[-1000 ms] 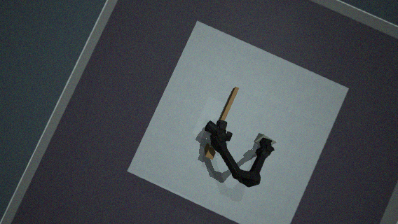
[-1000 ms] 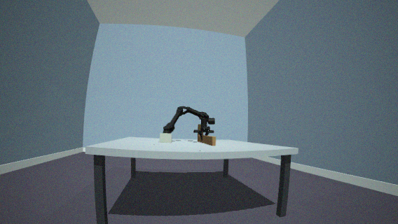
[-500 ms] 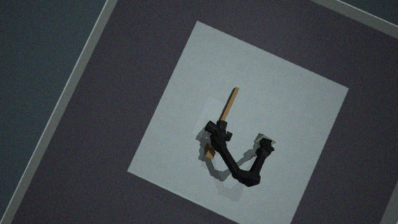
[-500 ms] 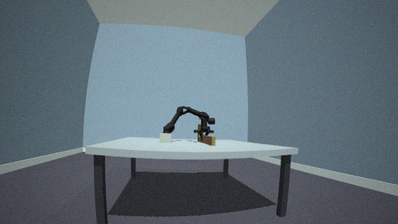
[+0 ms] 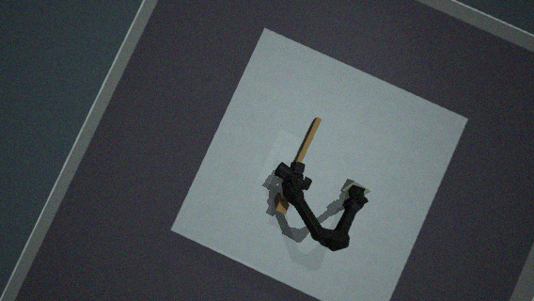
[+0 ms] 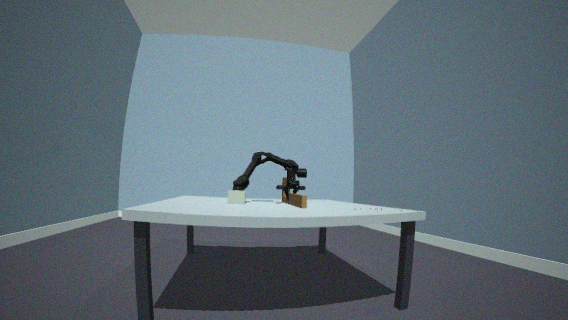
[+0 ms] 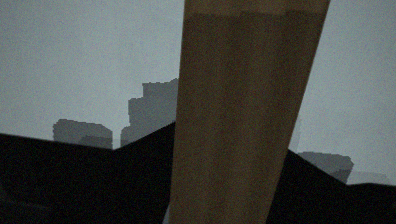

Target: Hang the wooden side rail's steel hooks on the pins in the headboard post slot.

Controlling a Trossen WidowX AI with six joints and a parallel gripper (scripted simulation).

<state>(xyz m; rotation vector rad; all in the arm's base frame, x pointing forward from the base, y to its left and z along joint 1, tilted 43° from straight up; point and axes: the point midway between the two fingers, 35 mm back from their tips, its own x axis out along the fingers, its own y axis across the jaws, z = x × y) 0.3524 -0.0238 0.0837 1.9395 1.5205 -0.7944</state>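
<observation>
The headboard post is 140 mm to the left of my gripper tip, 70 mm above it and 20 mm ahead of it.
</observation>
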